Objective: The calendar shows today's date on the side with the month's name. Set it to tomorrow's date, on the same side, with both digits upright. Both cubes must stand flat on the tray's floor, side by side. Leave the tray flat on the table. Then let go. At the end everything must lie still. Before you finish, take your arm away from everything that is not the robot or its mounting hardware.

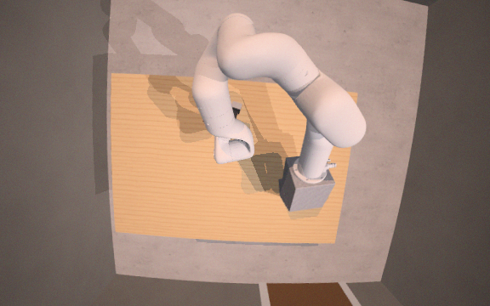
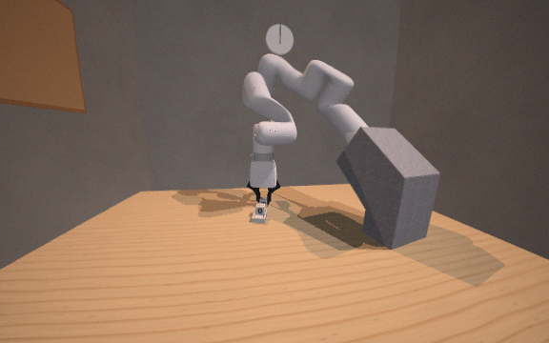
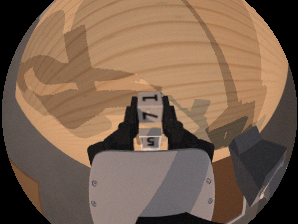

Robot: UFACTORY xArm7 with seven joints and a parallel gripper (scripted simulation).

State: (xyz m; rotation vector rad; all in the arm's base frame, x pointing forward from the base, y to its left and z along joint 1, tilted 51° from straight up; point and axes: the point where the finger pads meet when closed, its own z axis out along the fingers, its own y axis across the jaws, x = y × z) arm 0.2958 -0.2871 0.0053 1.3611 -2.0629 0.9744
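The white calendar tray is 10 cm to the left of my hand, 4 cm ahead of it and 2 cm below it.
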